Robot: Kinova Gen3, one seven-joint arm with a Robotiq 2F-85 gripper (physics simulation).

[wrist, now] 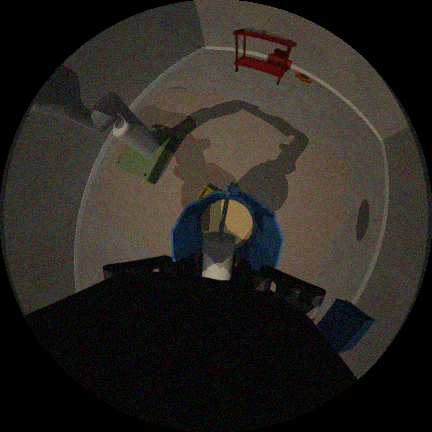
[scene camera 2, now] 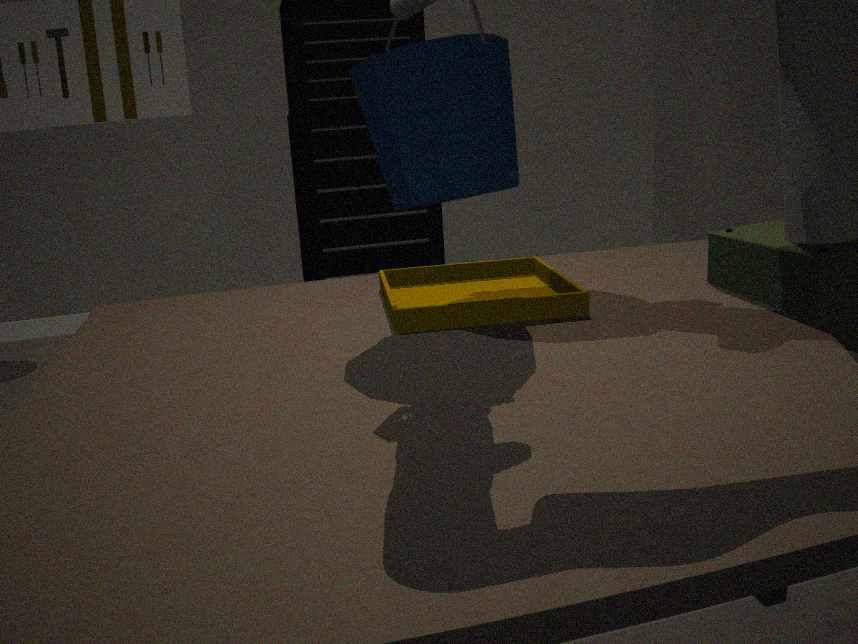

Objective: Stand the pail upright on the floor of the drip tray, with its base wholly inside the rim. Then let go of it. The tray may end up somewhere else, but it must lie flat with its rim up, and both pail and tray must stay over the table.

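Places are measured from the arm's base along level axes (x ahead, y left, z up), in centimetres.
Pixels of known places: gripper, fingertip midpoint: (wrist: 217, 260); arm's base, link origin: (wrist: 148, 145) (scene camera 2: 823, 235).
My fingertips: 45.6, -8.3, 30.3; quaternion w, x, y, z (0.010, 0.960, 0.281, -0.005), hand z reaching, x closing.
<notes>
For each thing: its middle in the pictures, then the offset to it from my fingertips, as dx, dy, dz. "spot": a spot on its surface instead.
- blue pail, surface spot: (scene camera 2: 443, 124) spot: +0.3, +9.7, -15.0
- yellow drip tray, body centre: (scene camera 2: 474, 290) (wrist: 214, 228) -3.3, -2.0, -36.8
The blue pail (scene camera 2: 443, 124) (wrist: 270, 237) hangs in the air by its handle, a little tilted in scene camera 2, with its base clearly above the tray's height. The yellow drip tray (scene camera 2: 485, 315) (wrist: 204, 192) lies flat on the table, rim up, and appears below the pail in scene camera 2. In the wrist view the pail hides most of the tray. My gripper (wrist: 217, 260) is shut on the pail's handle, whose pale round grip (scene camera 2: 407, 6) (wrist: 217, 255) sits between the fingers. The gripper's fingers do not show in scene camera 2.
The arm stands on a green base block (scene camera 2: 745, 266) (wrist: 137, 160) at the table's right in scene camera 2. The table's front edge (scene camera 2: 623, 606) runs along the bottom. A red cart (wrist: 265, 37) and a dark blue box (wrist: 345, 325) stand away from the table.
</notes>
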